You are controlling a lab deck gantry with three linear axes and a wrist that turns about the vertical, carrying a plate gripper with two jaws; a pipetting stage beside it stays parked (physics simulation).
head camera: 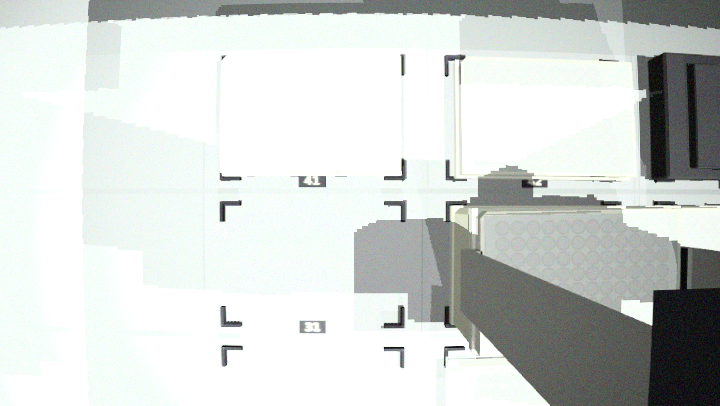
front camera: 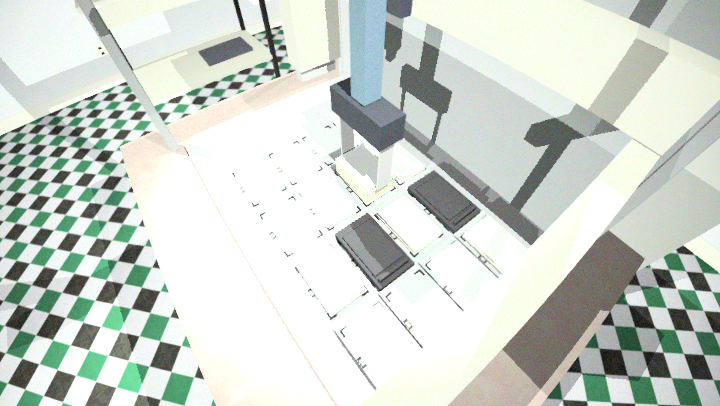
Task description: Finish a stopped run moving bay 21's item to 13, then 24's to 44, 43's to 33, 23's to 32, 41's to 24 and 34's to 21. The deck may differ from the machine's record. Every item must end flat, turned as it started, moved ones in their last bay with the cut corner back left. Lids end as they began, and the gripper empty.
Labels:
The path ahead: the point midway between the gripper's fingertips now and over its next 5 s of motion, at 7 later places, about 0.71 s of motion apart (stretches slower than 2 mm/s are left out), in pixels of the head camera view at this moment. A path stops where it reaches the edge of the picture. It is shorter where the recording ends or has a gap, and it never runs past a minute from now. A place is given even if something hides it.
My gripper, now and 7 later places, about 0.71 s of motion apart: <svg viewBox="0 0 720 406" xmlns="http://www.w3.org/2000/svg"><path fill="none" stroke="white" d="M576 277L600 285L578 278L596 284L650 303L671 315L302 322L279 308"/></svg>

